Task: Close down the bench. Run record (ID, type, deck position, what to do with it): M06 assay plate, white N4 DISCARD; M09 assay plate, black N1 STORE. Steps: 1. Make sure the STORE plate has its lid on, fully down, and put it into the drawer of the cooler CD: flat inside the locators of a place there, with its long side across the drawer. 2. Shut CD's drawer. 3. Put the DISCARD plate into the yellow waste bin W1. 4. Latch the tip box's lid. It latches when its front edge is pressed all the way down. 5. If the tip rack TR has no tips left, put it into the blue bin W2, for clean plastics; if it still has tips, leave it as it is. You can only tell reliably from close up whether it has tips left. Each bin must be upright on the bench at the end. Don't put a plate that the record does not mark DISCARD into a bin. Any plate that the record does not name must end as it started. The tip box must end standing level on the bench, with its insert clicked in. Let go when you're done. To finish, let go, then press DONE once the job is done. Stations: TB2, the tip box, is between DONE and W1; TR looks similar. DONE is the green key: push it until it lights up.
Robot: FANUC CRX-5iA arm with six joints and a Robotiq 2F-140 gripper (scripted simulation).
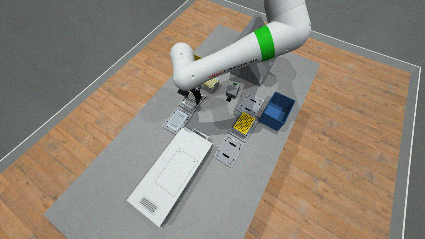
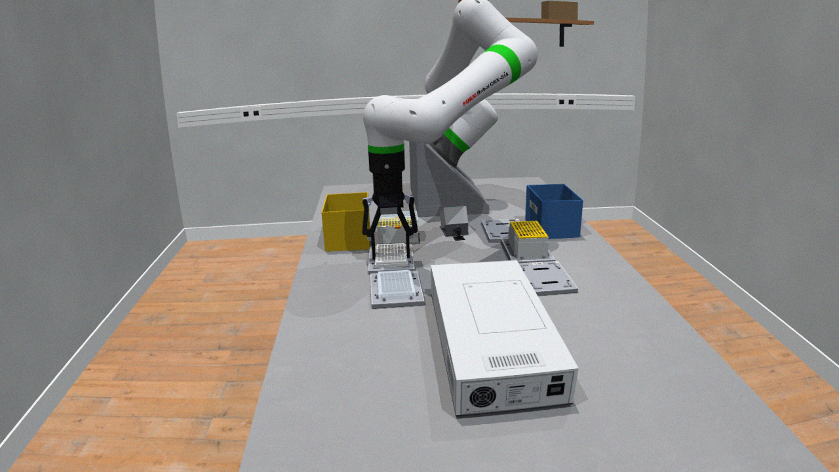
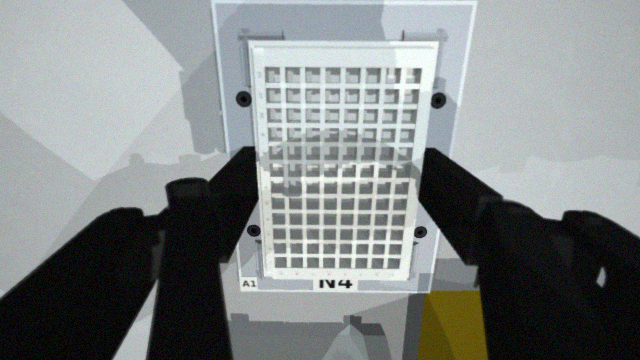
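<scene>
Right now the white assay plate is 2 cm below my hand. From my hand the other things lie so: nest N4: 3 cm below; then tip box lid: 17 cm behind, 3 cm to the left, 2 cm above; then yellow bin W1: 18 cm behind, 12 cm to the right.
</scene>
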